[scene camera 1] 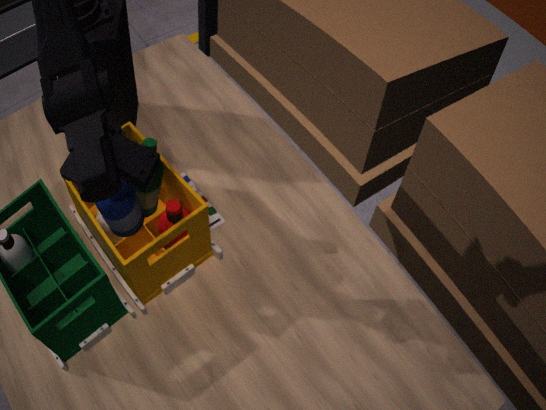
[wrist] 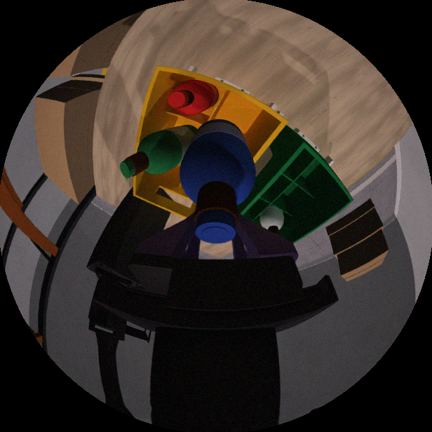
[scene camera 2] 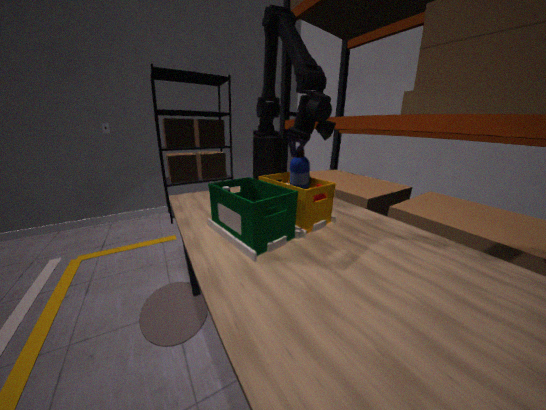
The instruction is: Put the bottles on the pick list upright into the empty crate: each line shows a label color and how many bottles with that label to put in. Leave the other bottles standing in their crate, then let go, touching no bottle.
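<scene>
My gripper is shut on the neck of a blue bottle, held roughly upright over the yellow crate. Its lower end appears inside the rim; its base is hidden in scene camera 2. A green bottle stands close beside it. A red bottle stands in a corner compartment. A white bottle is mostly hidden behind the blue one. The pick list is mostly hidden by the crate.
The green crate stands beside the yellow crate and holds a white bottle. White strips edge the crates. Large cardboard boxes stand beyond the table's side.
</scene>
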